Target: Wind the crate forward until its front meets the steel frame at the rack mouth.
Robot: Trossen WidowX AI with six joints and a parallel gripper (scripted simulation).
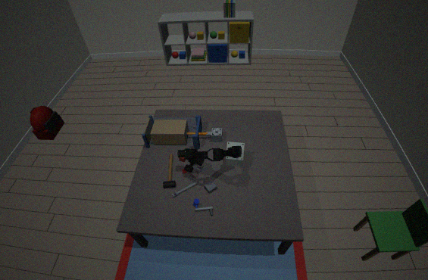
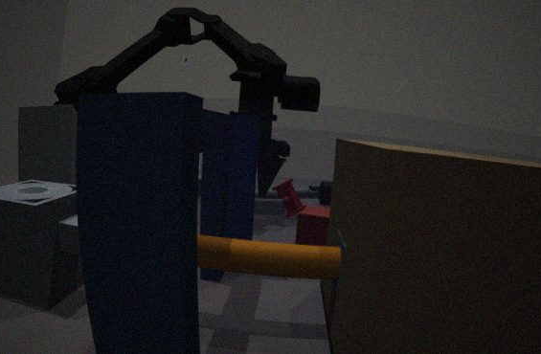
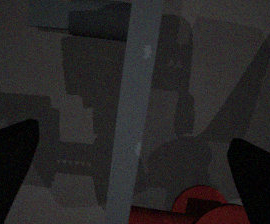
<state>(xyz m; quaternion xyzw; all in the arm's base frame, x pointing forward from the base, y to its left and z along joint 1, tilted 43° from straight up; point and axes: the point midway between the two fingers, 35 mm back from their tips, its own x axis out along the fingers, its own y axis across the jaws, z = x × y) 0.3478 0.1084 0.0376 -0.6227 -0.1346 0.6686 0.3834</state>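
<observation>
My gripper tip is 2 cm short of the grey winch handle and 1 cm above it. The rest, counted from my gripper tip: red knob (6 cm ahead, 1 cm to the left); then grey block (15 cm behind, 16 cm to the left, 1 cm below); then blue steel frame (35 cm to the right, 8 cm above).
</observation>
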